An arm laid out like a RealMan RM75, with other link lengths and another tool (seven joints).
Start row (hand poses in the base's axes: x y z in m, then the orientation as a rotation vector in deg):
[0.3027, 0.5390, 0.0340, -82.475, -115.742, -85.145]
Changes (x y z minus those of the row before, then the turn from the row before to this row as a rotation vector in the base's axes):
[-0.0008, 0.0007, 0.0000, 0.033, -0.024, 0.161]
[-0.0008, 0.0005, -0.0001, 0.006, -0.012, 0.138]
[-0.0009, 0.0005, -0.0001, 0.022, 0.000, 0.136]
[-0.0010, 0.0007, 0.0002, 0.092, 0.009, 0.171]
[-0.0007, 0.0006, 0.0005, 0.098, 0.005, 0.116]
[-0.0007, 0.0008, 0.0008, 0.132, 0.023, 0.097]
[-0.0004, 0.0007, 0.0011, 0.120, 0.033, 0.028]
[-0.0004, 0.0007, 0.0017, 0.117, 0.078, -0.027]
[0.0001, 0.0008, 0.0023, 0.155, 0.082, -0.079]
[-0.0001, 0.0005, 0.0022, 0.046, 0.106, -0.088]
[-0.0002, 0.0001, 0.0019, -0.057, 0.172, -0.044]
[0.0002, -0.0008, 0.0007, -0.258, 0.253, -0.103]
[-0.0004, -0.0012, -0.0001, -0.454, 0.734, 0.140]
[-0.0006, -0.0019, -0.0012, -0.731, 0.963, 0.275]
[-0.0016, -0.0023, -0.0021, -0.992, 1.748, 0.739]
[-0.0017, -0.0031, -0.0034, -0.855, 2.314, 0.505]
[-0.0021, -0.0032, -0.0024, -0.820, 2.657, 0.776]
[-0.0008, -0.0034, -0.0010, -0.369, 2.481, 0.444]
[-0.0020, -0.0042, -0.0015, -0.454, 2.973, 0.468]
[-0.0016, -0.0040, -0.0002, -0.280, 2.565, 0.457]
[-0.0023, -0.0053, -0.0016, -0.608, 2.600, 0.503]
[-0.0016, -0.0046, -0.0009, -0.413, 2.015, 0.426]
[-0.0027, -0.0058, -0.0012, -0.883, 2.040, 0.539]
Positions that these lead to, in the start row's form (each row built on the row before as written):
[0.3019, 0.5397, 0.0340, -82.255, -115.790, -85.132]
[0.3011, 0.5402, 0.0339, -82.079, -115.849, -85.094]
[0.3002, 0.5407, 0.0338, -81.905, -115.884, -85.057]
[0.2992, 0.5414, 0.0340, -81.665, -115.856, -85.053]
[0.2985, 0.5420, 0.0345, -81.488, -115.801, -85.080]
[0.2978, 0.5428, 0.0353, -81.330, -115.693, -85.124]
[0.2974, 0.5435, 0.0364, -81.265, -115.563, -85.176]
[0.2970, 0.5442, 0.0381, -81.289, -115.386, -85.203]
[0.2971, 0.5450, 0.0404, -81.363, -115.146, -85.277]
[0.2970, 0.5455, 0.0426, -81.501, -115.000, -85.243]
[0.2968, 0.5456, 0.0445, -81.656, -114.939, -85.043]
[0.2970, 0.5448, 0.0452, -81.998, -115.010, -84.625]
[0.2966, 0.5436, 0.0451, -82.341, -115.098, -83.468]
[0.2960, 0.5417, 0.0439, -82.725, -115.379, -81.804]
[0.2944, 0.5394, 0.0418, -82.974, -115.630, -78.959]
[0.2927, 0.5363, 0.0384, -83.640, -115.255, -75.765]
[0.2906, 0.5331, 0.0360, -84.048, -114.713, -72.169]
[0.2898, 0.5297, 0.0350, -84.531, -113.667, -69.271]
[0.2878, 0.5255, 0.0335, -85.134, -112.353, -65.840]
[0.2862, 0.5215, 0.0333, -85.489, -111.121, -62.971]
[0.2839, 0.5162, 0.0317, -85.930, -110.130, -59.803]
[0.2823, 0.5116, 0.0308, -86.168, -109.311, -57.393]
[0.2796, 0.5058, 0.0296, -86.521, -108.877, -54.541]

